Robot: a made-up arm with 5 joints.
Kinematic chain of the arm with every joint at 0, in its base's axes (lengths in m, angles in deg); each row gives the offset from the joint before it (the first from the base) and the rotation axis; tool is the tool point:
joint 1: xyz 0 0 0.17 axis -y
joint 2: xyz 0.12 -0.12 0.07 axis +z
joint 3: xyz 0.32 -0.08 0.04 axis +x
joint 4: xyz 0.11 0.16 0 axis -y
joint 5: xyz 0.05 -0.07 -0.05 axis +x
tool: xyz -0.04 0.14 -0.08
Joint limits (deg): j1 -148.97..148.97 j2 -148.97..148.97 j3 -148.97..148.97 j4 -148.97..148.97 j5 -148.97..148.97
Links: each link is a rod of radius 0.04 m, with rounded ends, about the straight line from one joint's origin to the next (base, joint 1, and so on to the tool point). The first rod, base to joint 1, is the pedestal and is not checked.
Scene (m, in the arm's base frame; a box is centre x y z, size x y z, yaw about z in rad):
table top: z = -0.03
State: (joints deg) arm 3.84 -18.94 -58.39 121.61 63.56
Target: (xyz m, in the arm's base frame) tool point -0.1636 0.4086 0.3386
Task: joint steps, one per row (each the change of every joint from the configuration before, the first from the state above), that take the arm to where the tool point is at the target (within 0.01 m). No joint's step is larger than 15 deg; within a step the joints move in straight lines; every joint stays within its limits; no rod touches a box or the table.
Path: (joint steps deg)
1: 12.84 14.85 10.16 0.81 -8.62
2: 12.85 14.85 10.17 0.81 -8.63
3: 12.84 14.84 10.16 0.81 -8.62
4: 12.85 14.85 10.16 0.81 -8.63
5: 12.84 14.85 10.16 0.81 -8.62
6: 12.85 14.85 10.17 0.81 -8.63

